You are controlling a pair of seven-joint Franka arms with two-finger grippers.
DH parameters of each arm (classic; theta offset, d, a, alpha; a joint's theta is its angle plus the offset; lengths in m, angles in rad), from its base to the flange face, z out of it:
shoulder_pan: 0 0.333 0 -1.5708
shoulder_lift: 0 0 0 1.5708
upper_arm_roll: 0 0.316 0.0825 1.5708
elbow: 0 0 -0.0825 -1.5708
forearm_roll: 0 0.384 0 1.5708
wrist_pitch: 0 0 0.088 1.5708
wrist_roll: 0 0.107 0 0
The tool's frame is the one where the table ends.
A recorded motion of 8 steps. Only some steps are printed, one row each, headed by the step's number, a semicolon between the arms.
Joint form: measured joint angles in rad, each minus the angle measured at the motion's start. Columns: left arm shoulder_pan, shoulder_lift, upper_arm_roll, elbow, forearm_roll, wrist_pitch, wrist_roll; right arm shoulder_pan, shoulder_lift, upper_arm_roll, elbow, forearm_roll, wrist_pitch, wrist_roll.
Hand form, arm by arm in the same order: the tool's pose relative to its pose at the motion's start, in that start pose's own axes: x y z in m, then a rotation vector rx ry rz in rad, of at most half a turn. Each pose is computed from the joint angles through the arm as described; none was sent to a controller.
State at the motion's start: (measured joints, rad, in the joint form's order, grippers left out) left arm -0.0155 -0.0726 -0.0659 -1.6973 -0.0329 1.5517 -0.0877; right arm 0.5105 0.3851 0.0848 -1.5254 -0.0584 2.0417 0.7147
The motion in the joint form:
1: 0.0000 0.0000 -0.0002 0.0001 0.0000 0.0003 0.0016; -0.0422 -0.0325 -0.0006 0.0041 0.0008 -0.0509 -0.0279
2: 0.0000 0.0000 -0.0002 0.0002 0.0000 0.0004 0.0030; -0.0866 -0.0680 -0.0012 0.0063 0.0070 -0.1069 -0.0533
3: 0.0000 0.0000 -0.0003 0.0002 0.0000 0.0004 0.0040; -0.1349 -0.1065 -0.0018 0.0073 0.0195 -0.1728 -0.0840
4: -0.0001 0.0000 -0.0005 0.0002 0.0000 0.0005 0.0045; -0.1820 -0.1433 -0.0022 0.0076 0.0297 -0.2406 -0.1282
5: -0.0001 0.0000 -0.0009 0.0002 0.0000 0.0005 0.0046; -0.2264 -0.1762 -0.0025 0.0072 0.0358 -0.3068 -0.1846
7: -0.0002 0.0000 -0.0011 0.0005 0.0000 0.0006 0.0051; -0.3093 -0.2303 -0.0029 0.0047 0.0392 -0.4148 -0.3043
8: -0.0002 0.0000 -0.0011 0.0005 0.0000 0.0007 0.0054; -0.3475 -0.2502 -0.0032 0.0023 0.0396 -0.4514 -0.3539
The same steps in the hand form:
1: 0.0000 0.0001 -0.0001 0.0000 0.0004 0.0018; 0.0135 0.0268 -0.0195 -0.0163 -0.0066 0.0154
2: 0.0000 0.0001 -0.0001 0.0000 0.0006 0.0032; 0.0246 0.0557 -0.0397 -0.0307 -0.0201 0.0378
3: 0.0000 0.0002 -0.0001 0.0000 0.0006 0.0043; 0.0331 0.0874 -0.0605 -0.0439 -0.0443 0.0605
4: 0.0000 0.0003 -0.0001 0.0000 0.0007 0.0051; 0.0383 0.1186 -0.0798 -0.0580 -0.0725 0.0669
5: 0.0000 0.0005 -0.0001 0.0001 0.0007 0.0056; 0.0408 0.1481 -0.0963 -0.0730 -0.1034 0.0568
7: 0.0000 0.0007 -0.0003 0.0001 0.0011 0.0064; 0.0424 0.2019 -0.1228 -0.0952 -0.1564 0.0218
8: 0.0000 0.0007 -0.0003 0.0001 0.0012 0.0067; 0.0431 0.2257 -0.1322 -0.1005 -0.1753 0.0112

